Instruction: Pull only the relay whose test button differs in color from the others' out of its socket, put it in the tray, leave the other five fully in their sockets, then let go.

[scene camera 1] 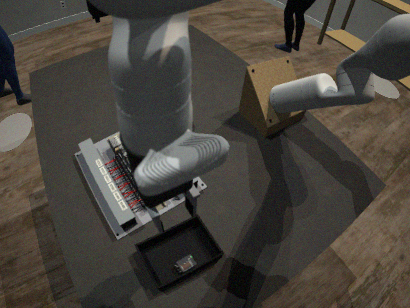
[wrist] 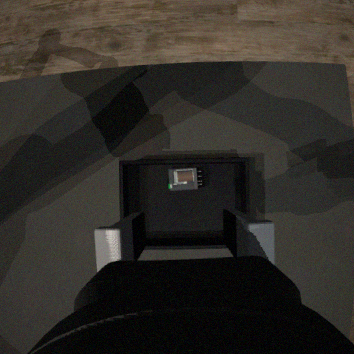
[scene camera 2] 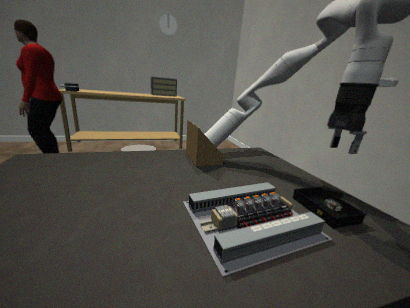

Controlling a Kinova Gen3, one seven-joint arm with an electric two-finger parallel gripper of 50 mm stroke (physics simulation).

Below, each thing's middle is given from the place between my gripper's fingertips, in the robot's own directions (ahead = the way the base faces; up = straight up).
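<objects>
Grey panel [scene camera 1: 142,216] in sight: 20 cm below my hand, 3 cm ahead of it, 27 cm to the right of it.
</objects>
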